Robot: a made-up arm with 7 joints. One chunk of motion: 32 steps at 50 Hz.
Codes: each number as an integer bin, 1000 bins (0 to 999) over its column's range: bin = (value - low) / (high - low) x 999, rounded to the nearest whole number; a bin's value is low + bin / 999 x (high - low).
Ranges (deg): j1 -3..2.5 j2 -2..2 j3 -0.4..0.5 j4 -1.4..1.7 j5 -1.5..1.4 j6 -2.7..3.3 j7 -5.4..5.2
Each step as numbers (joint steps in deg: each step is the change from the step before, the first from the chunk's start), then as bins.
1 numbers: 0.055 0.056 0.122 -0.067 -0.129 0.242 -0.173
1 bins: 555 513 579 430 472 490 493
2 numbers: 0.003 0.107 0.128 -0.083 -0.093 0.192 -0.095
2 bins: 545 526 586 424 485 482 500
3 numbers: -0.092 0.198 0.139 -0.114 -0.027 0.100 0.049
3 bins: 528 549 598 414 507 466 514
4 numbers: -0.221 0.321 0.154 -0.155 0.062 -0.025 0.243
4 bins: 505 580 615 401 538 445 532
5 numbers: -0.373 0.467 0.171 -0.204 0.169 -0.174 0.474
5 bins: 477 616 634 385 575 421 554
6 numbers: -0.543 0.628 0.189 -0.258 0.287 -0.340 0.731
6 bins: 446 656 654 368 616 393 578
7 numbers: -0.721 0.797 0.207 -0.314 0.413 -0.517 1.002
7 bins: 414 699 674 350 659 363 603
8 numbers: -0.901 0.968 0.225 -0.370 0.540 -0.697 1.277
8 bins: 381 741 694 332 703 333 629
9 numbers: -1.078 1.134 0.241 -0.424 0.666 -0.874 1.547
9 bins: 349 783 712 315 746 304 655
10 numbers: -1.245 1.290 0.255 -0.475 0.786 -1.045 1.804
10 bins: 319 822 727 298 787 276 679
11 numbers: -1.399 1.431 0.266 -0.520 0.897 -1.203 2.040
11 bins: 291 857 739 284 826 249 701
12 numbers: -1.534 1.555 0.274 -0.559 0.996 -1.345 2.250
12 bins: 266 888 748 271 860 226 721
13 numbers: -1.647 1.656 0.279 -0.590 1.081 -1.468 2.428
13 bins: 246 913 754 261 889 205 738
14 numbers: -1.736 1.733 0.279 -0.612 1.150 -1.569 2.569
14 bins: 230 932 754 254 913 188 751
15 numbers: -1.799 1.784 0.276 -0.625 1.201 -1.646 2.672
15 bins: 218 945 750 250 930 175 761
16 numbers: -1.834 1.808 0.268 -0.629 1.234 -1.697 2.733
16 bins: 212 951 741 248 942 167 766
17 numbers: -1.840 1.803 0.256 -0.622 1.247 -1.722 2.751
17 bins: 211 950 728 251 946 163 768
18 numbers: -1.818 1.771 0.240 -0.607 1.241 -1.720 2.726
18 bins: 215 942 710 256 944 163 766
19 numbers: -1.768 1.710 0.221 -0.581 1.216 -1.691 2.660
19 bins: 224 927 689 264 936 168 760
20 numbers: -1.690 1.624 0.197 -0.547 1.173 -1.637 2.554
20 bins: 238 905 663 275 921 177 750
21 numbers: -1.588 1.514 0.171 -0.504 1.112 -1.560 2.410
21 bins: 256 878 634 289 900 190 736
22 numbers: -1.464 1.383 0.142 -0.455 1.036 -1.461 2.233
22 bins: 279 845 602 305 874 206 719
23 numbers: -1.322 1.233 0.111 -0.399 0.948 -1.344 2.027
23 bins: 305 807 567 323 843 226 700
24 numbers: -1.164 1.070 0.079 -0.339 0.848 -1.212 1.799
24 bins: 333 767 532 342 809 248 678
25 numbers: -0.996 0.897 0.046 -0.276 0.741 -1.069 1.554
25 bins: 364 724 495 362 772 272 655
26 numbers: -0.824 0.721 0.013 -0.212 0.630 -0.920 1.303
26 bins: 395 680 458 383 734 296 632
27 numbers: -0.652 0.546 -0.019 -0.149 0.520 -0.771 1.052
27 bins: 426 636 423 403 696 321 608
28 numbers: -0.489 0.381 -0.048 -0.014 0.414 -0.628 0.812
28 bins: 456 595 391 447 659 345 585
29 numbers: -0.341 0.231 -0.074 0.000 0.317 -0.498 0.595
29 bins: 483 557 362 451 626 367 565
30 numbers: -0.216 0.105 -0.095 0.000 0.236 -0.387 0.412
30 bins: 506 526 339 451 598 385 548
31 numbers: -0.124 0.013 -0.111 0.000 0.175 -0.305 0.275
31 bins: 522 503 321 451 577 399 535
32 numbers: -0.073 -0.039 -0.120 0.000 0.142 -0.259 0.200
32 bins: 532 490 311 451 566 406 528
